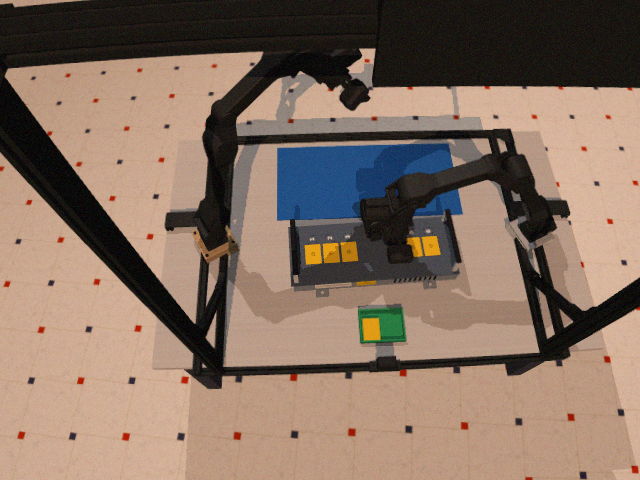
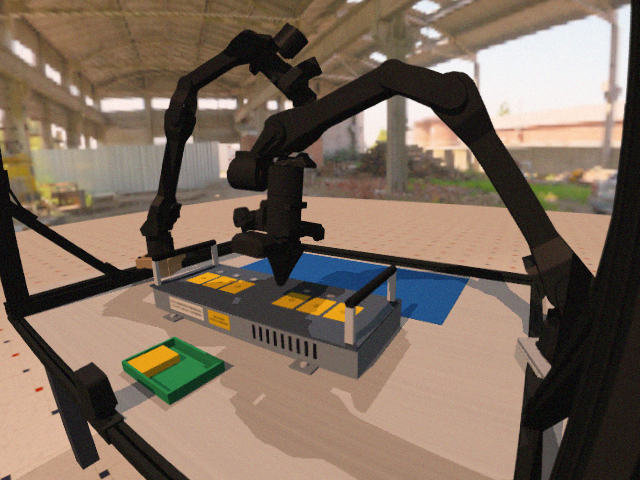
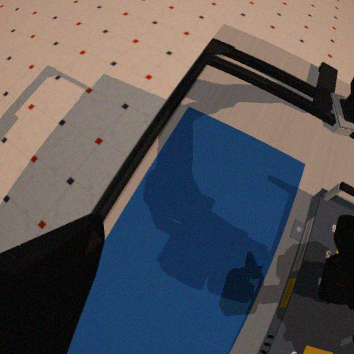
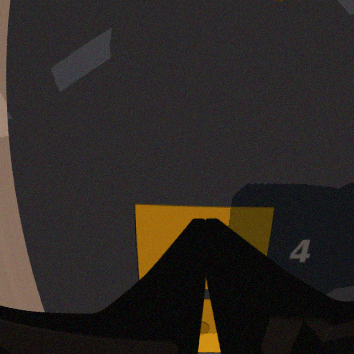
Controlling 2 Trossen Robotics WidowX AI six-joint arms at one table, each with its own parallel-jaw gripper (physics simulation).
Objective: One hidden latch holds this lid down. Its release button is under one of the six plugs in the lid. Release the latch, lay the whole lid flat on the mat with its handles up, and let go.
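Frame: origin at the left arm's base, x ahead, y right, z down, level; centimetres.
Where they show: left gripper, fingertip midpoint: (image 3: 225,229); right gripper, fingertip midpoint: (image 1: 389,245) (image 2: 280,285) (image 3: 344,300) (image 4: 203,229); left arm's base, origin of the base link: (image 1: 214,237); right arm's base, origin of the base link: (image 1: 532,230) (image 3: 351,111).
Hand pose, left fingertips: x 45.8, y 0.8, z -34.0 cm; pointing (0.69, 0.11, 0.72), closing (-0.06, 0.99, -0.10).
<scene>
Things, the pixels of their centre, and the offset from my left fingertips. "spot": a spot on its surface instead. Level surfaces: height alone.
- grey box with its dark lid, body centre: (image 4: 210,100) (image 3: 333,325) (image 2: 262,285) (image 1: 373,247) dy +25.5, dx -9.7, dz +32.4 cm
- blue mat, its level: dz +38.5 cm
- yellow square, surface spot: (image 4: 158,239) spot: dy +29.9, dx -5.2, dz +33.9 cm
- green tray, body centre: (image 2: 172,366) (image 1: 381,325) dy +43.9, dx -18.6, dz +37.8 cm
- loose yellow plug, body centre: (image 2: 153,361) (image 1: 371,329) dy +43.5, dx -21.7, dz +37.7 cm
The grey box with its dark lid (image 1: 370,267) (image 2: 261,305) (image 3: 305,323) (image 4: 175,105) sits in front of the blue mat (image 1: 328,181) (image 2: 432,295) (image 3: 158,298). A black handle (image 1: 292,243) (image 2: 370,286) stands up at each end of the lid. Yellow plugs (image 1: 330,252) (image 2: 219,282) lie in a row of three at one end, and more yellow plugs (image 1: 430,246) (image 2: 315,306) at the other. My right gripper (image 1: 400,252) (image 2: 284,281) (image 4: 203,229) is shut and empty, pointing straight down. Its tips are at a yellow square (image 4: 158,239) beside the number 4. My left gripper (image 1: 354,95) is open and empty, high beyond the table's back edge.
A green tray (image 1: 391,324) (image 2: 190,373) in front of the box holds one loose yellow plug (image 1: 371,329) (image 2: 153,360). A black frame (image 1: 366,137) (image 3: 140,147) runs around the table edge. The arm mounts stand at the left and right sides.
</scene>
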